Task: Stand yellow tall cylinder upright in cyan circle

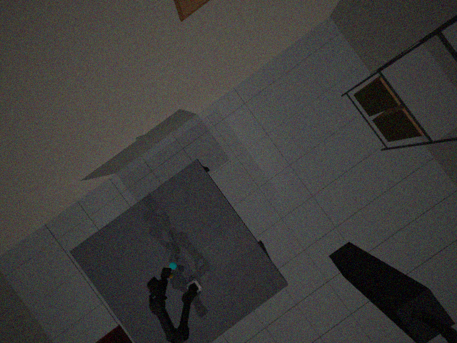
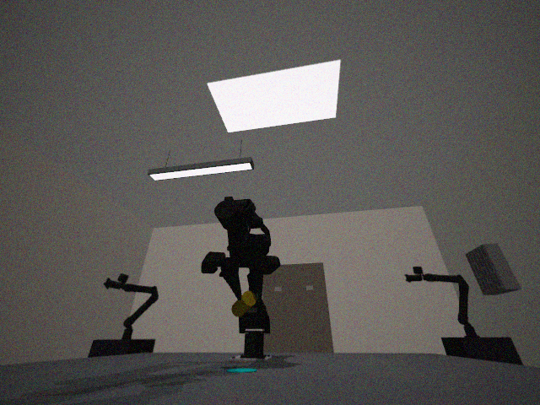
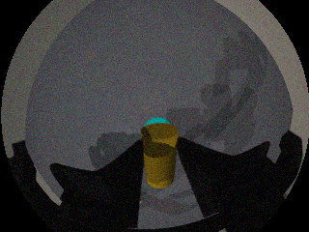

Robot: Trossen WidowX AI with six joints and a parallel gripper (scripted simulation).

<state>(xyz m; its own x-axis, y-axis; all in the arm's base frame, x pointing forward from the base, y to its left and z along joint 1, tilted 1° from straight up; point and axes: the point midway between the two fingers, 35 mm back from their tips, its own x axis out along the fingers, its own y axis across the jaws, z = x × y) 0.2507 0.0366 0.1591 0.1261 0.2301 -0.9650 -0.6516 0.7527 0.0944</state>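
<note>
Now: gripper tip 10 mm past the cyan circle, 10 mm to the left of it and 130 mm above it. The rest, counted from my gripper tip: yellow tall cylinder 20 mm behind, 10 mm to the right, 10 mm below.
</note>
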